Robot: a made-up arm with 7 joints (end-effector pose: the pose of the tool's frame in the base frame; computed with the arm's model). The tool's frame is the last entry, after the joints.
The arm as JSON. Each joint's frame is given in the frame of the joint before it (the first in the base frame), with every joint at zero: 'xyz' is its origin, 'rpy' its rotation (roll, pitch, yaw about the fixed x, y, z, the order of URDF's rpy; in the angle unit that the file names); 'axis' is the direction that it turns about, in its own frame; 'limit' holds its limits. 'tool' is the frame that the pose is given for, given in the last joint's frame.
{
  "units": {
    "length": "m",
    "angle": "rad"
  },
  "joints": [
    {
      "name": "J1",
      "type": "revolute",
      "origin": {
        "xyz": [
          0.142,
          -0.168,
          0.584
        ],
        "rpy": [
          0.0,
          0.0,
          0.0
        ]
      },
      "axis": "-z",
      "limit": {
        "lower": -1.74,
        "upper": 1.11
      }
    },
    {
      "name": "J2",
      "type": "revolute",
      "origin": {
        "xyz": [
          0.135,
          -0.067,
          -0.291
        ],
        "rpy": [
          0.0,
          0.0,
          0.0
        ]
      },
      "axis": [
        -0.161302,
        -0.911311,
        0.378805
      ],
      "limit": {
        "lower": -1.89,
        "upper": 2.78
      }
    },
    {
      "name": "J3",
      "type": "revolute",
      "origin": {
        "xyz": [
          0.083,
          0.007,
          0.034
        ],
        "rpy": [
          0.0,
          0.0,
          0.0
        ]
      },
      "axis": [
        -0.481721,
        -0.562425,
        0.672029
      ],
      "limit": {
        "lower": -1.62,
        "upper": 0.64
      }
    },
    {
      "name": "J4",
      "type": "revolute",
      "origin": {
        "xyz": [
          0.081,
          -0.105,
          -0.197
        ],
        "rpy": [
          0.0,
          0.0,
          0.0
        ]
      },
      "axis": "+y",
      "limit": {
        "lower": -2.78,
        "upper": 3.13
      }
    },
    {
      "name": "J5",
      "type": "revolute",
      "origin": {
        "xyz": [
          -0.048,
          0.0,
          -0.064
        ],
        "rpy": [
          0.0,
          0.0,
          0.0
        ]
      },
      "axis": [
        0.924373,
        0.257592,
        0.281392
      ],
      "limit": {
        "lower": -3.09,
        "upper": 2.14
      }
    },
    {
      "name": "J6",
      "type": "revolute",
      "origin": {
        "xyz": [
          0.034,
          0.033,
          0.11
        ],
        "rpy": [
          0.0,
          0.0,
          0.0
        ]
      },
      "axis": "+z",
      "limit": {
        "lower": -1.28,
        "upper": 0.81
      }
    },
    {
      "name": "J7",
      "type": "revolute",
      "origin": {
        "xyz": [
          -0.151,
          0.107,
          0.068
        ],
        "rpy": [
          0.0,
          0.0,
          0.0
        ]
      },
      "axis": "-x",
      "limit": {
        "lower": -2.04,
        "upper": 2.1
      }
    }
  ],
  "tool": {
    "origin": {
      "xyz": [
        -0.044,
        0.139,
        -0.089
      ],
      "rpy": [
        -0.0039,
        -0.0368,
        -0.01
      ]
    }
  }
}
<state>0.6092 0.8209 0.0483 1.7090 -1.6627 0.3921 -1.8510</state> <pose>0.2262 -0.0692 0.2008 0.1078 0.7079 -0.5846</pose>
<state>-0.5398 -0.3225 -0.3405 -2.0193 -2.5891 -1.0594 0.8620</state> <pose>0.5264 -0.3627 0.2078 0.1469 0.3974 2.3213</pose>
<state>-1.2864 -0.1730 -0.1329 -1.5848 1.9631 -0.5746 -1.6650</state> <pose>0.6474 -0.2191 0.2381 -1.7237 -2.1725 -1.0496</pose>
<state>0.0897 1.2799 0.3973 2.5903 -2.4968 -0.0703 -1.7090</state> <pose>0.0896 -0.4047 0.2650 -1.2704 0.3698 0.3824</pose>
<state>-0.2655 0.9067 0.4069 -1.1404 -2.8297 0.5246 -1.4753</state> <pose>0.8370 0.1406 0.6358 0.1855 -2.5477 -0.6883</pose>
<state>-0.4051 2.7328 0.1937 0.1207 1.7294 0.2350 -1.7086</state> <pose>0.1603 -0.4634 0.7264 -0.2346 1.3447 2.2131</pose>
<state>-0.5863 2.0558 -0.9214 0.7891 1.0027 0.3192 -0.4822</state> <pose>0.3339 -0.3115 0.4802 1.2061 0.7474 1.8065</pose>
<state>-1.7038 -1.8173 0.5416 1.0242 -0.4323 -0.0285 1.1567</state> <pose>0.1767 -0.1207 0.3050 1.8406 -0.7732 -1.9311</pose>
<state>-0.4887 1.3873 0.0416 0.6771 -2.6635 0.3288 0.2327</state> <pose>0.7384 -0.1956 0.2588 -2.1033 -1.6047 -1.3085</pose>
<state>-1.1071 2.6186 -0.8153 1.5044 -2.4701 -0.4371 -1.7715</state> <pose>0.3369 0.2981 0.0504 0.3112 -2.0177 1.8249</pose>
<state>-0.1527 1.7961 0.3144 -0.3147 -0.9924 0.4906 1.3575</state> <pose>0.5833 -0.1446 0.4484 1.2273 2.1418 1.8064</pose>
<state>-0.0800 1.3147 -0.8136 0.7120 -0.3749 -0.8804 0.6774</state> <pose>0.3825 0.0906 0.1820 -0.7233 0.0700 -0.6499</pose>
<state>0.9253 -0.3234 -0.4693 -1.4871 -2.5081 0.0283 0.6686</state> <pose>0.0197 -0.5478 -0.1340 1.4686 -0.9907 1.2422</pose>
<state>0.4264 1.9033 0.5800 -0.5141 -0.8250 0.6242 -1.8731</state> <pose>0.5522 -0.3276 0.2627 -0.8180 -1.1367 1.6621</pose>
